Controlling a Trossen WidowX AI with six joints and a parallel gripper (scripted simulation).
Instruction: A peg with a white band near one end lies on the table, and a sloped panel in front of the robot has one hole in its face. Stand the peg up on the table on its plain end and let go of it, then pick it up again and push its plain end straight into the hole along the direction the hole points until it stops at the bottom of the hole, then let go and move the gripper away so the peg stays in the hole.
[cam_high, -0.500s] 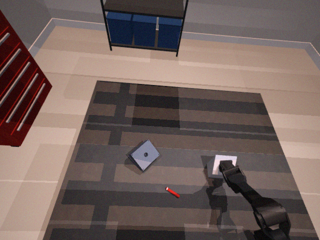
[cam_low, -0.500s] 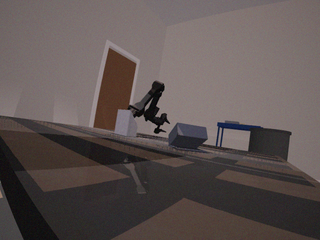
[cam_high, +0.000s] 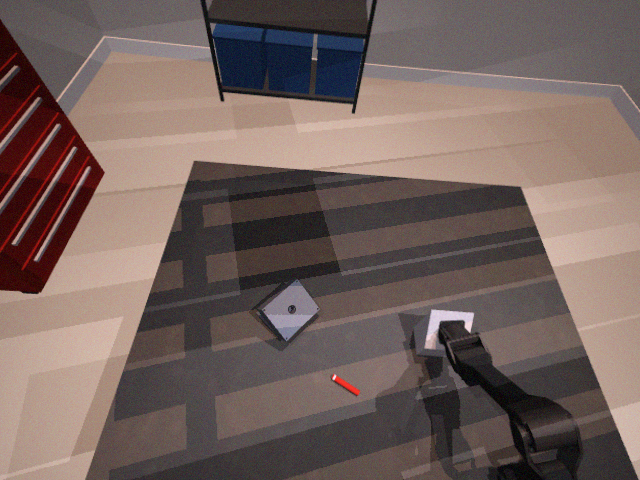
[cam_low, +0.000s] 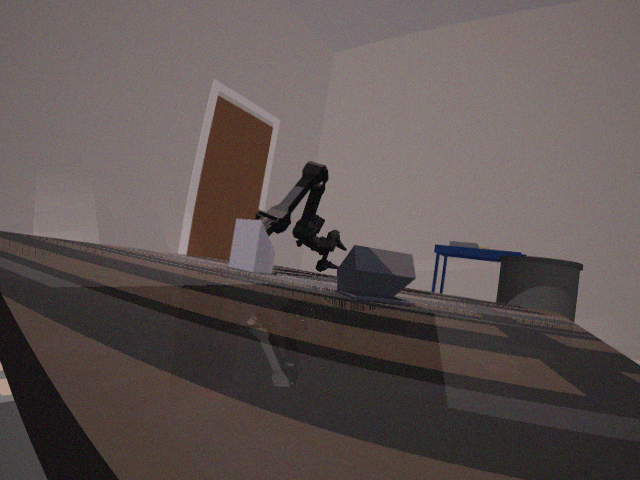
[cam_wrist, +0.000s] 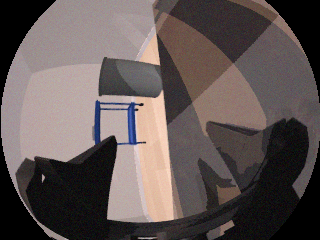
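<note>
Now: the red peg 420 mm to the right of my gripper tip, 240 mm ahead of it and 70 mm below it. Round my gripper tip: sloped grey panel (610 mm to the right, 370 mm ahead, 30 mm below).
</note>
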